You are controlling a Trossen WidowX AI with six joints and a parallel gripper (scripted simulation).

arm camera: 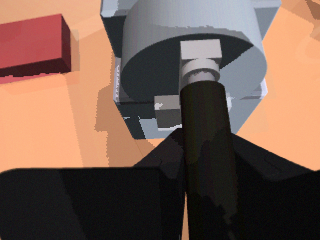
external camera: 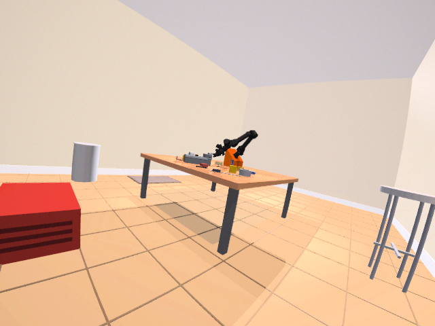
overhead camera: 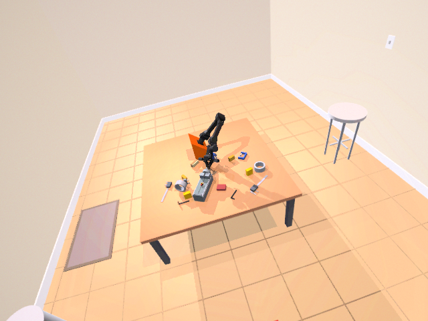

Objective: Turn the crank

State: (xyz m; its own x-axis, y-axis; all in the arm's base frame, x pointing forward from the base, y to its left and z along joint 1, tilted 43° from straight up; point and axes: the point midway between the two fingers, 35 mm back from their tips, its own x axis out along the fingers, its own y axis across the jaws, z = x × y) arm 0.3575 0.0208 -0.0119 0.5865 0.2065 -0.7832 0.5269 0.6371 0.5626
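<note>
Right now my gripper tip is 3 cm below the dark crank handle, 1 cm to the right of it and 1 cm past it. Round my gripper tip: red pointer (16 cm ahead, 9 cm to the right, 1 cm below); red block (18 cm ahead, 8 cm below, 7 cm to the left).
</note>
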